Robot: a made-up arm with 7 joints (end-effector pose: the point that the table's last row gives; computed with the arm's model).
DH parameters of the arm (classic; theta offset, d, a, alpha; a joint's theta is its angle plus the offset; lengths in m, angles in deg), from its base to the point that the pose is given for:
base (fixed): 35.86 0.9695 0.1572 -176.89
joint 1: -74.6 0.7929 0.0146 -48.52
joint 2: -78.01 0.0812 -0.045 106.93
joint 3: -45.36 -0.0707 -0.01 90
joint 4: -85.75 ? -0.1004 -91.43
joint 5: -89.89 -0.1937 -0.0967 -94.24
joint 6: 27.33 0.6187 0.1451 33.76
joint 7: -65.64 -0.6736 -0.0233 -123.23
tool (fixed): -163.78 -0.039 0 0
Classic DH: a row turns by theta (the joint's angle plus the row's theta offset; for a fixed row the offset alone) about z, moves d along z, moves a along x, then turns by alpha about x.
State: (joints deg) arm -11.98 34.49 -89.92 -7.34 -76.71 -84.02 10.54
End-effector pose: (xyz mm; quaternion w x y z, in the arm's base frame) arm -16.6 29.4 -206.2 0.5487 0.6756 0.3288 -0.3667
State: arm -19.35 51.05 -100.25 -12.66 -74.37 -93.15 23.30
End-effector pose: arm -73.9 29.5 -108.8 0.4426 0.6192 0.5115 -0.3988
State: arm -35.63 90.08 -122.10 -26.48 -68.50 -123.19 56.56
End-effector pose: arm 30.7 -27.6 66.5 0.1637 0.3608 0.8515 -0.3434
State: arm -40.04 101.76 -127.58 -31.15 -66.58 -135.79 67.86
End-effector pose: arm 111.4 -31.2 89.6 0.1004 0.2624 0.9121 -0.2985
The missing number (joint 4, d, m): -0.2211
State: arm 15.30 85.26 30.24 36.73 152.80 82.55 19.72
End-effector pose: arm 38.2 -307.1 59.1 0.0670 0.2711 0.3782 -0.8826
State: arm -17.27 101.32 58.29 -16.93 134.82 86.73 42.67
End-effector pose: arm -225.1 -0.1 -36.5 0.4538 -0.4501 -0.3269 0.6961
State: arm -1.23 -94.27 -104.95 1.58 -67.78 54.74 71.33
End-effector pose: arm -8.8 -264.5 -249.4 0.2640 -0.4047 -0.8289 0.2818
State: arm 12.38 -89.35 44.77 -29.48 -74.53 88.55 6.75
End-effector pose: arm 241.3 569.6 -233.6 0.1774 -0.1721 0.8736 0.4193
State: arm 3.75 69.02 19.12 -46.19 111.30 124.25 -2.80
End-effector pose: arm -168.3 411.8 -21.6 0.5031 -0.4226 -0.3156 0.6846
